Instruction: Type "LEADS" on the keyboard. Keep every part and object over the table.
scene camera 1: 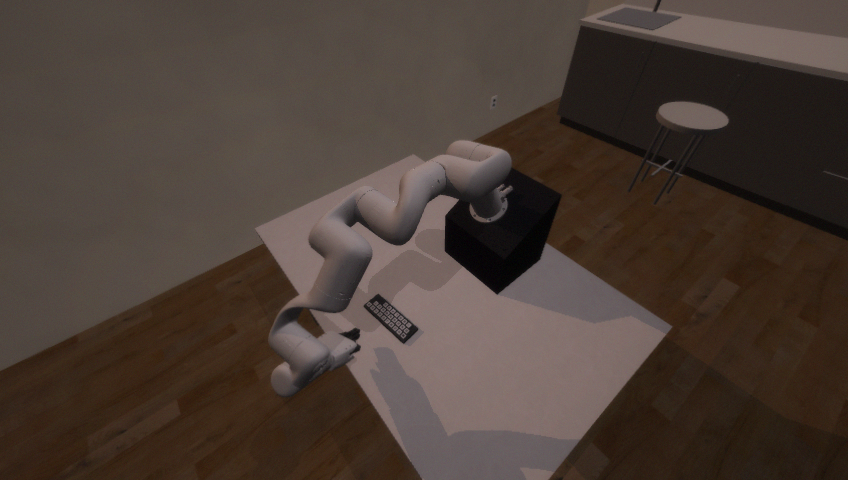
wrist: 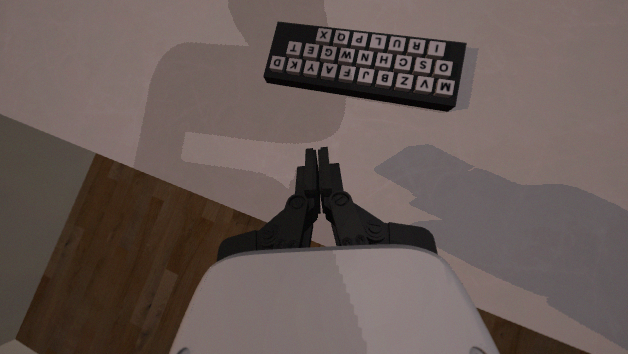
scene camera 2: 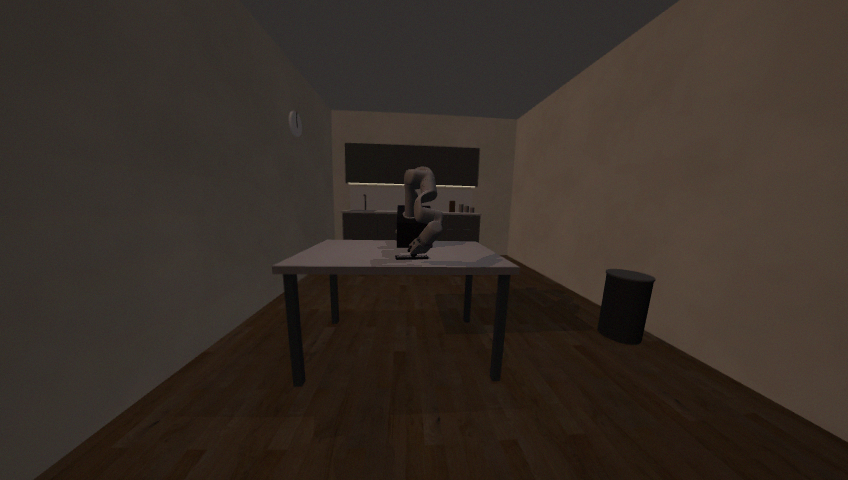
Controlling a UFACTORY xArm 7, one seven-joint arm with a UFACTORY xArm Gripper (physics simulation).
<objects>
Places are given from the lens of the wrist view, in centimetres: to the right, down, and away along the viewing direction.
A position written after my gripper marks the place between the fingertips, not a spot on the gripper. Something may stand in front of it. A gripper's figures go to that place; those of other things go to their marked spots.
my gripper (wrist: 318, 161): 0, -1, 13
black keyboard (wrist: 420, 72): 10, -10, 16
</objects>
